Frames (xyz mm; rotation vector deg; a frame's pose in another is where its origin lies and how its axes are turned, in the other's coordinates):
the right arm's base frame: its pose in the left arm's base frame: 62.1 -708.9 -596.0 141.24 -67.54 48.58
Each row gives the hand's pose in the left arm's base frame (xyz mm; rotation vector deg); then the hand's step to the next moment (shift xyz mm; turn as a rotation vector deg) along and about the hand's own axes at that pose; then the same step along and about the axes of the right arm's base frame.
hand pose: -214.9 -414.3 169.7 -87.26 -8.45 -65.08
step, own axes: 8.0 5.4 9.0 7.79 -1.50 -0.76
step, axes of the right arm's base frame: 7.2 -11.0 1.5 7.65 0.37 -2.19
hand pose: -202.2 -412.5 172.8 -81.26 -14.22 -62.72
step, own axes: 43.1 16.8 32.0 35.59 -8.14 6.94
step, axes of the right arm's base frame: 38.1 -41.1 -4.3 33.06 -7.10 -15.42
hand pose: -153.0 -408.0 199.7 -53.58 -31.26 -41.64
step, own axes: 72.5 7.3 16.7 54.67 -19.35 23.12
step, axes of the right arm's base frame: 62.2 -35.6 -21.2 48.55 -10.88 -37.72
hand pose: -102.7 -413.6 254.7 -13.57 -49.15 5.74
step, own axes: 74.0 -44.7 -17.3 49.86 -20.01 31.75
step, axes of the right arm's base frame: 83.9 -27.0 -3.9 45.07 -3.30 -43.04
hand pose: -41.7 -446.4 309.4 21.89 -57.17 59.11
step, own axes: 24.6 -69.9 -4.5 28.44 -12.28 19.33
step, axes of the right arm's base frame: 62.2 -39.1 10.5 27.03 -1.18 -24.52
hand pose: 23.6 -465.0 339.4 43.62 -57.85 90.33
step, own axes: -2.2 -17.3 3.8 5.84 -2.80 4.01
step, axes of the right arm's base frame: 12.6 -11.5 5.3 5.74 -0.44 -4.99
